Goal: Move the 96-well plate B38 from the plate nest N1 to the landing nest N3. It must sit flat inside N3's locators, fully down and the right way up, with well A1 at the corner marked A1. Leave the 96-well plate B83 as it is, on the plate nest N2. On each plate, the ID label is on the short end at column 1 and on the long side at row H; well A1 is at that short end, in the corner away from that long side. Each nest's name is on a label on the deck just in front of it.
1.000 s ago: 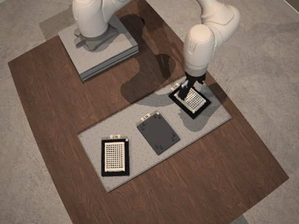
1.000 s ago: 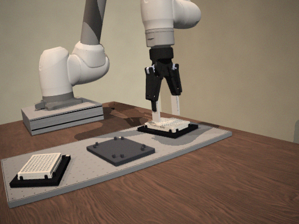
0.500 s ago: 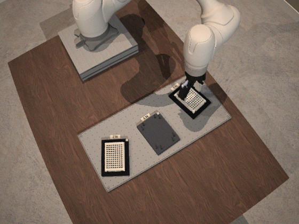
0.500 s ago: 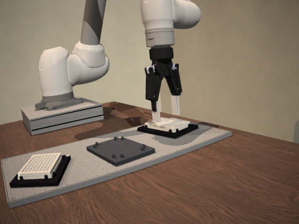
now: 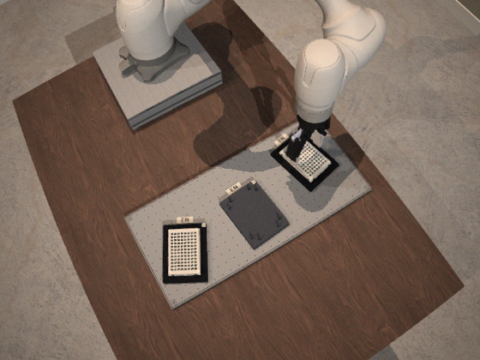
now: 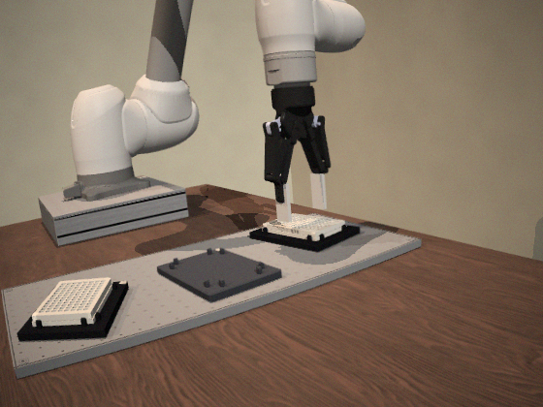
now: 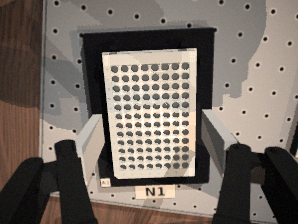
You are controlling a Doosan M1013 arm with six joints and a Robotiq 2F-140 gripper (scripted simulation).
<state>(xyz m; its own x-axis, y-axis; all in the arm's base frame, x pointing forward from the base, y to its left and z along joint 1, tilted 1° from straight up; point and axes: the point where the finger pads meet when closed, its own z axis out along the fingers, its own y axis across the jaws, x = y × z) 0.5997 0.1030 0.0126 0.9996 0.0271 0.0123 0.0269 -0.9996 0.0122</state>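
Now: the white 96-well plate B38 5 cm below my hand. The rest, counted from my hand: N1 label: 10 cm behind, 6 cm below; dark grey landing nest N3: 22 cm to the right, 6 cm below, 2 cm ahead; black plate nest N1: 6 cm below.
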